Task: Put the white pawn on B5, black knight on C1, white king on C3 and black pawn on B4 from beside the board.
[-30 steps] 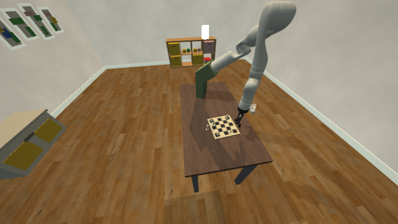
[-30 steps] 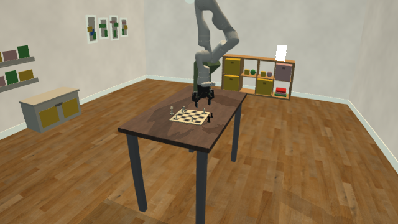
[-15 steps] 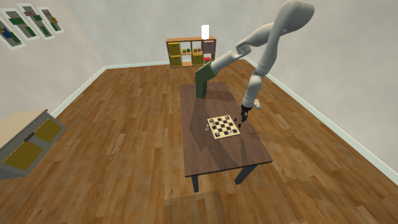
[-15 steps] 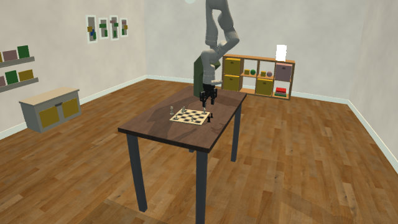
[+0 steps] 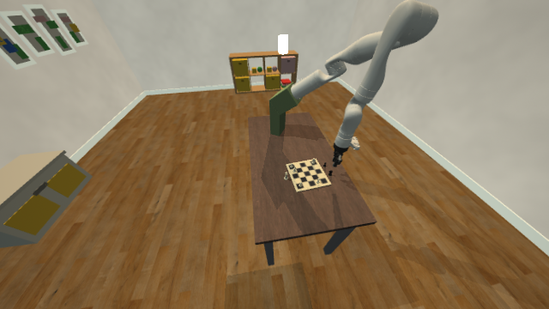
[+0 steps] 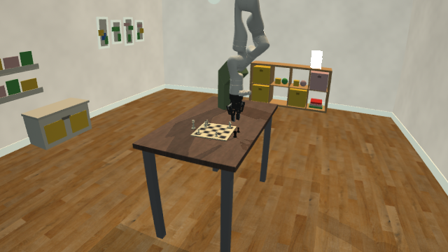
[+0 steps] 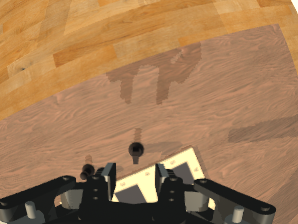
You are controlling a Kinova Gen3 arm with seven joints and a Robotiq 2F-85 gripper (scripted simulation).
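My hand is 10 cm above the black knight. Also, from my hand: black pawn 11 cm below, 8 cm behind, 1 cm to the right; chessboard 14 cm to the right, 12 cm below, 2 cm behind; white king 28 cm to the right, 9 cm below, 1 cm ahead.
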